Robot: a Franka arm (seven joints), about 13 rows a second.
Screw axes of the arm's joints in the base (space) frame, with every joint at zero. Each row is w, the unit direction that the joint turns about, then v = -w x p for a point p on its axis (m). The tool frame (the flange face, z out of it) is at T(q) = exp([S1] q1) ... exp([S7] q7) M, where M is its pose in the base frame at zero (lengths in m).
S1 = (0, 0, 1, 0, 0, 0)
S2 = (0, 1, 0, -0.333, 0, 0)
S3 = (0, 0, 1, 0, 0, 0)
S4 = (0, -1, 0, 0.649, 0, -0.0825)
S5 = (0, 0, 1, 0, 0, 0)
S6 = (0, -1, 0, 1.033, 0, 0)
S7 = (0, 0, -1, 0, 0.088, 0)
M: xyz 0.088 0 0.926 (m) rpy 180 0 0 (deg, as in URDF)
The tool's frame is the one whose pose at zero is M.
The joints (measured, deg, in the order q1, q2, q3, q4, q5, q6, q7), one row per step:
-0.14, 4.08, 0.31, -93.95, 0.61, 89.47, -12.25
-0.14, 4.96, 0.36, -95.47, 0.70, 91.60, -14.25
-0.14, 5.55, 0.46, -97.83, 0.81, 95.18, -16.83
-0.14, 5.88, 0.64, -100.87, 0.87, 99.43, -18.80
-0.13, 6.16, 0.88, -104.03, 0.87, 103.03, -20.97
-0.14, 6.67, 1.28, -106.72, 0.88, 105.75, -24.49
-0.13, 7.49, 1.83, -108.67, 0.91, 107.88, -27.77
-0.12, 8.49, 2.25, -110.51, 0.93, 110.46, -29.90
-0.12, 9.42, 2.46, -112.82, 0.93, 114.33, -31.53
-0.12, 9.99, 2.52, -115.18, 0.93, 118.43, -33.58
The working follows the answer.
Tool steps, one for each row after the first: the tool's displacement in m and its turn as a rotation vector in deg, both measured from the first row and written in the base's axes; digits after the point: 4 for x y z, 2 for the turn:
0.0050, 0.0006, -0.0184, 0.40, 0.25, 1.99
0.0095, 0.0017, -0.0390, 0.87, -0.41, 4.57
0.0119, 0.0035, -0.0616, 1.18, -1.32, 6.63
0.0111, 0.0058, -0.0854, 1.48, -1.50, 8.98
0.0091, 0.0096, -0.1086, 2.06, -1.07, 12.80
0.0078, 0.0150, -0.1297, 2.71, -0.47, 16.55
0.0072, 0.0191, -0.1509, 3.15, -0.24, 19.02
0.0062, 0.0211, -0.1733, 3.34, -0.89, 20.80
0.0042, 0.0215, -0.1918, 3.44, -2.08, 22.85

Tool pose at each row, in the base's axes (x y z in m, rotation vector in deg; rounded; the steps above come from the unrounded poses):
0.5676, 0.0027, 0.5515, -176.95, -19.19, 13.14
0.5726, 0.0034, 0.5331, -176.29, -22.27, 13.48
0.5772, 0.0045, 0.5125, -175.60, -26.28, 12.41
0.5795, 0.0062, 0.4899, -175.13, -29.47, 10.99
0.5787, 0.0086, 0.4661, -174.40, -33.07, 10.68
0.5767, 0.0123, 0.4428, -172.83, -38.85, 11.27
0.5754, 0.0177, 0.4218, -170.99, -44.43, 12.08
0.5748, 0.0219, 0.4005, -169.70, -48.08, 12.34
0.5739, 0.0238, 0.3782, -169.01, -50.74, 11.32
0.5718, 0.0242, 0.3597, -168.35, -53.85, 9.50

